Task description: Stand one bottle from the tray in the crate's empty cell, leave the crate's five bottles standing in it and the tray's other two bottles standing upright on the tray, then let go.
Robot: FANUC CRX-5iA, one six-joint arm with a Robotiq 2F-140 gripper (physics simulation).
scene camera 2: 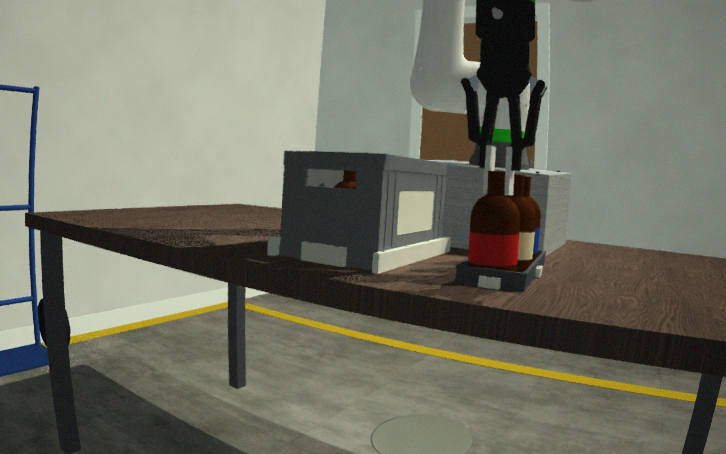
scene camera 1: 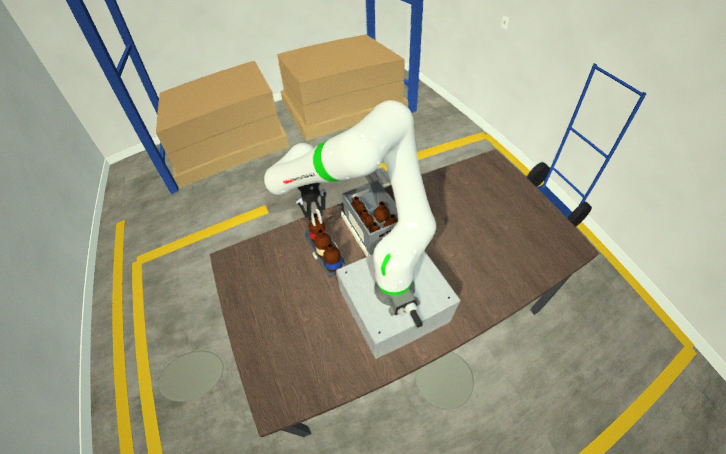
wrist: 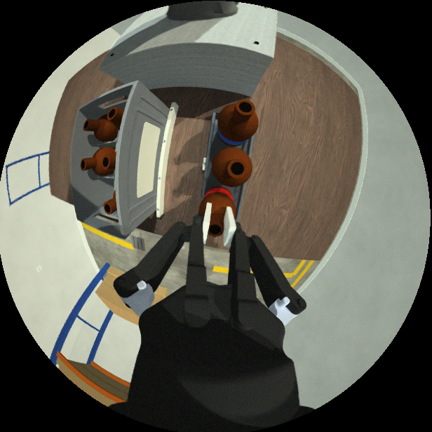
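Where they show: gripper, fingertip midpoint: (scene camera 2: 498, 193) (scene camera 1: 317, 222); arm's base, origin of the base link: (scene camera 2: 499, 166) (scene camera 1: 394, 288).
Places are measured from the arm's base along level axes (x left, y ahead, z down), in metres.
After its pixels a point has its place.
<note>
My gripper (scene camera 1: 316, 216) @[z 0.056, x 0.171, y 0.463 m] (scene camera 2: 499, 182) @[z 0.056, x 0.171, y 0.463 m] (wrist: 217, 212) is shut on the neck of the red-labelled brown bottle (scene camera 1: 319, 227) @[z 0.073, x 0.167, y 0.445 m] (scene camera 2: 493, 248) @[z 0.131, x 0.188, y 0.510 m] (wrist: 216, 200). That bottle is upright, its base at the rim of the dark tray (scene camera 2: 465, 277) @[z 0.175, x 0.156, y 0.528 m] (wrist: 243, 187); whether it touches the tray floor is hidden. The cream-labelled bottle (scene camera 1: 321, 239) @[z 0.061, x 0.179, y 0.368 m] (scene camera 2: 525, 243) @[z 0.131, x 0.203, y 0.405 m] (wrist: 231, 166) and blue-labelled bottle (scene camera 1: 331, 255) @[z 0.065, x 0.163, y 0.275 m] (scene camera 2: 535, 240) @[z 0.134, x 0.193, y 0.308 m] (wrist: 237, 122) stand upright on the tray. The grey crate (scene camera 1: 375, 240) @[z 0.061, x -0.035, y 0.275 m] (scene camera 2: 331, 214) @[z 0.107, x -0.066, y 0.554 m] (wrist: 131, 170) holds brown bottles (scene camera 1: 381, 212) @[z 0.059, x -0.119, y 0.409 m] (scene camera 2: 348, 180) @[z 0.054, x -0.123, y 0.438 m] (wrist: 105, 130). Its empty cell is at the corner farthest from the robot base and tray.
The crate stands beside the tray, with a pale strip (scene camera 2: 412, 254) @[z 0.169, x 0.020, y 0.441 m] (wrist: 167, 160) along its tray-facing side. The grey robot base block (scene camera 1: 401, 299) @[z -0.063, x 0.011, y -0.077 m] (wrist: 190, 60) stands close to the tray's blue-bottle end. The wooden table (scene camera 1: 283, 321) @[z 0.184, x 0.447, y 0.111 m] has its edge near the red bottle's end.
</note>
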